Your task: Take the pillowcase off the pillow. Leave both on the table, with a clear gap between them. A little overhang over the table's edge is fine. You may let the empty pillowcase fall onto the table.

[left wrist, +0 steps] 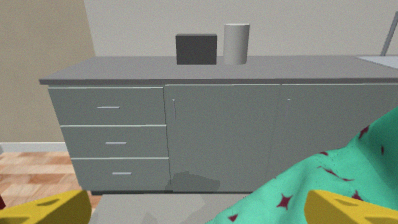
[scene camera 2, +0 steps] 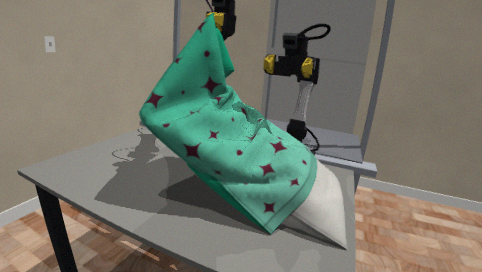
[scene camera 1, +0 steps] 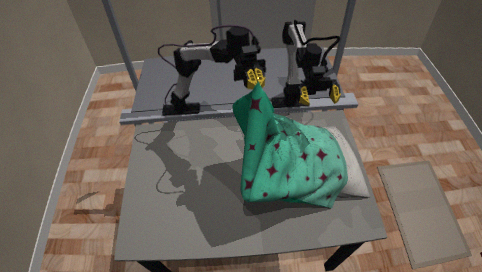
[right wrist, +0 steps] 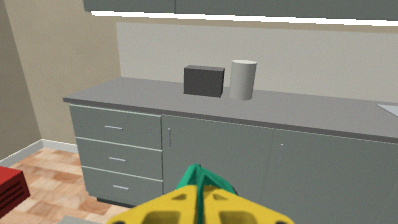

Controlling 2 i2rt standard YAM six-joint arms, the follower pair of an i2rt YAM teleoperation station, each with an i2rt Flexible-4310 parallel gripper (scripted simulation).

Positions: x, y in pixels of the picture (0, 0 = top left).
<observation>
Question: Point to a white pillow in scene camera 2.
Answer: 321, 214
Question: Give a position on a white pillow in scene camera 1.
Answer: At 356, 186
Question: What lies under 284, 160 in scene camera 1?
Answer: A green pillowcase.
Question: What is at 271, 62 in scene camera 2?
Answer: The left gripper.
</observation>
